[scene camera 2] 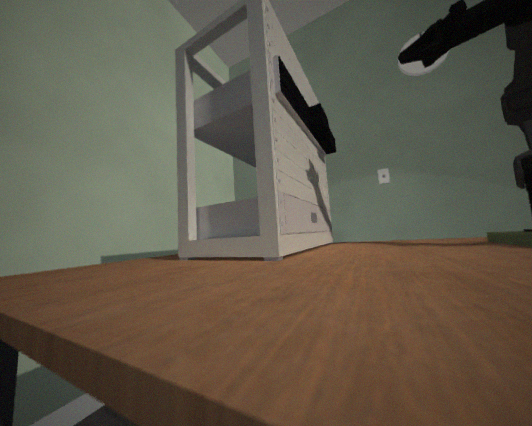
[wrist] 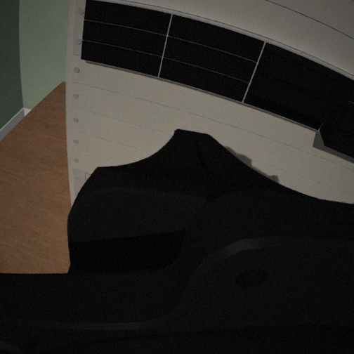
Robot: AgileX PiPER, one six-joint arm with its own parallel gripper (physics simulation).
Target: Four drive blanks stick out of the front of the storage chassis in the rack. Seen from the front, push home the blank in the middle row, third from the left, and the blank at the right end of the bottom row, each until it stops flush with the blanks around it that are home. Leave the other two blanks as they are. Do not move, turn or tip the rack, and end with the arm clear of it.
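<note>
The pale rack [scene camera 2: 267,200] [wrist: 125,102] stands upright on the table. The black-fronted storage chassis [scene camera 2: 299,102] [wrist: 122,40] is in its upper part. In the wrist view its two left columns look even, with thin lines between three rows. At the lower right a dark blank [scene camera 2: 327,141] [wrist: 342,141] juts forward, its grey side showing in the wrist view. The other protruding blanks are too dark or cut off to tell apart. My gripper [scene camera 2: 403,58] [wrist: 187,153] is shut and empty. It is in front of the rack, apart from it in the scene view, and its tip shows below the chassis in the wrist view.
The wooden table [scene camera 2: 320,320] [wrist: 32,195] extends in front of the rack. The dark arm rises at the right of the scene view, beside a green base [scene camera 2: 510,238]. A round white object [scene camera 2: 417,68] and an outlet [scene camera 2: 383,176] are on the green wall behind.
</note>
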